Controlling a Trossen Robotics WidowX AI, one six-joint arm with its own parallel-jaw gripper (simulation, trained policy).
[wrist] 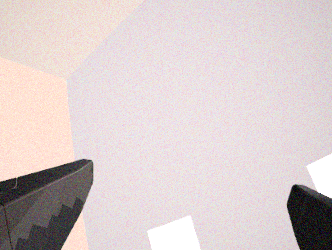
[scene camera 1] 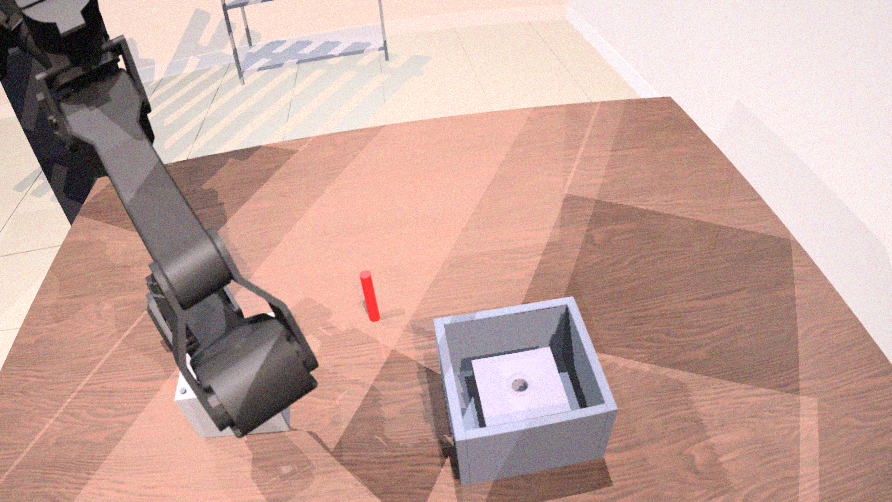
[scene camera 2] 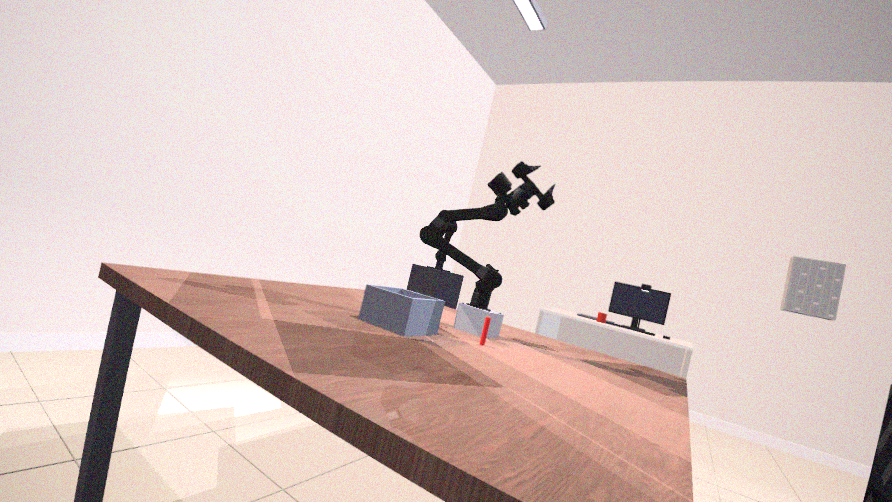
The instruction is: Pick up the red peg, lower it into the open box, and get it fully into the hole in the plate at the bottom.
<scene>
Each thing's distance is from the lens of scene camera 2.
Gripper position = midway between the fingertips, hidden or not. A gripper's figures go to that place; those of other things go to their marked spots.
my gripper point(scene camera 2: 547, 175): 153 cm
grey box point(scene camera 2: 406, 313): 103 cm
</scene>
